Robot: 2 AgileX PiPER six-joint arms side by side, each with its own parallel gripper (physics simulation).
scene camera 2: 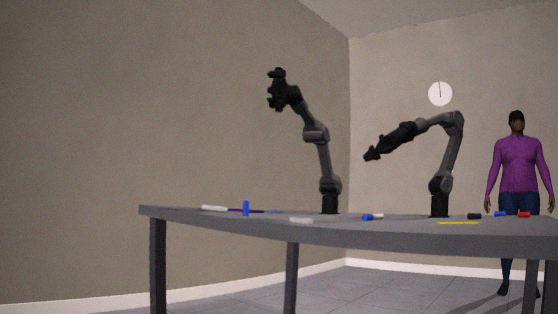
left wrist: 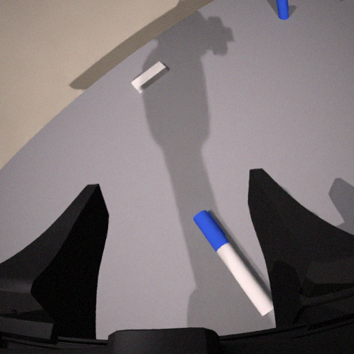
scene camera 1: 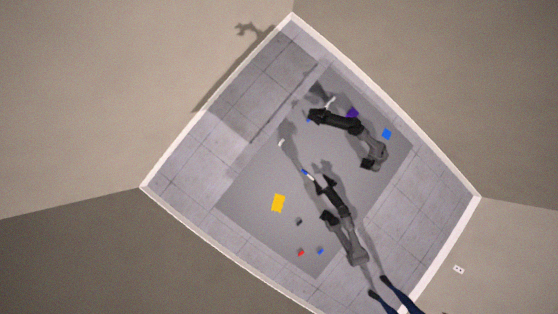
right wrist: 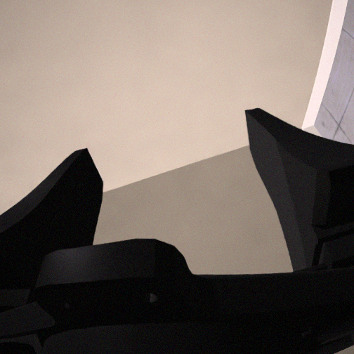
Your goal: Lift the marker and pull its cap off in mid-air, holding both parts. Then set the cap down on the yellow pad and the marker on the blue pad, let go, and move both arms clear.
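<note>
The marker, with its blue cap (scene camera 1: 304, 171) (scene camera 2: 367, 217) (left wrist: 211, 230) on its white body (scene camera 1: 310, 177) (scene camera 2: 378, 216) (left wrist: 245, 280), lies flat on the table. The yellow pad (scene camera 1: 278, 203) (scene camera 2: 459, 222) lies to the lower left of the marker in scene camera 1; the blue pad (scene camera 1: 386, 134) lies at the upper right. My left gripper (scene camera 1: 322, 183) (scene camera 2: 371, 153) (left wrist: 175, 193) is open and empty, above the table near the marker. My right gripper (scene camera 2: 270, 90) (right wrist: 168, 147) is open and empty, raised high and facing the wall.
A white block (scene camera 1: 281, 142) (scene camera 2: 301, 220) (left wrist: 149, 76), an upright blue cylinder (scene camera 1: 308, 120) (scene camera 2: 245, 208) (left wrist: 283, 9), a white stick (scene camera 1: 330, 102) (scene camera 2: 214, 208) and a purple pad (scene camera 1: 352, 112) are on the table. Black (scene camera 1: 299, 221), red (scene camera 1: 301, 253) and blue (scene camera 1: 320, 251) pieces lie beyond the yellow pad.
</note>
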